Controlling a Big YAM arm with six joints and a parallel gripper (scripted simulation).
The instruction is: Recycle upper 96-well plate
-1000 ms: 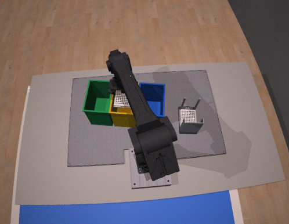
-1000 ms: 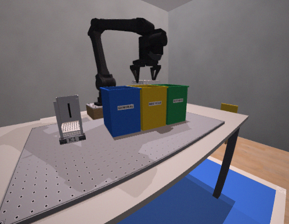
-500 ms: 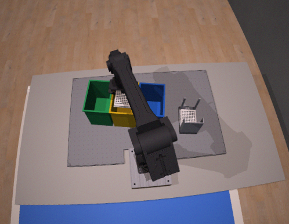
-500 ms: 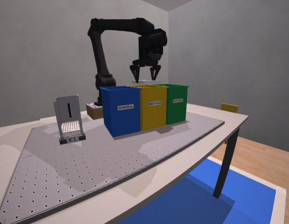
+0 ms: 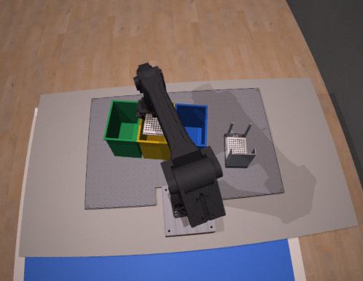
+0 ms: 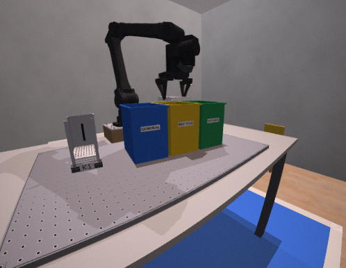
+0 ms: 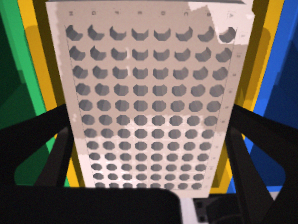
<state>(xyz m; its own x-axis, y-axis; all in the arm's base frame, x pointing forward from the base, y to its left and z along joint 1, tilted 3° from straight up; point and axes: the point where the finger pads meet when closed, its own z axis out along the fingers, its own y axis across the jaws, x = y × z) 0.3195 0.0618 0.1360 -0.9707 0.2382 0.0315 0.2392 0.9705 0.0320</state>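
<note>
My hand is 110 mm above the yellow recycle bin. From my hand the other things lie so: blue general bin: 130 mm to the right, 110 mm below, 30 mm behind; 96-well plate: right at my hand; green bin: 130 mm to the left, 110 mm below, 30 mm ahead.
</note>
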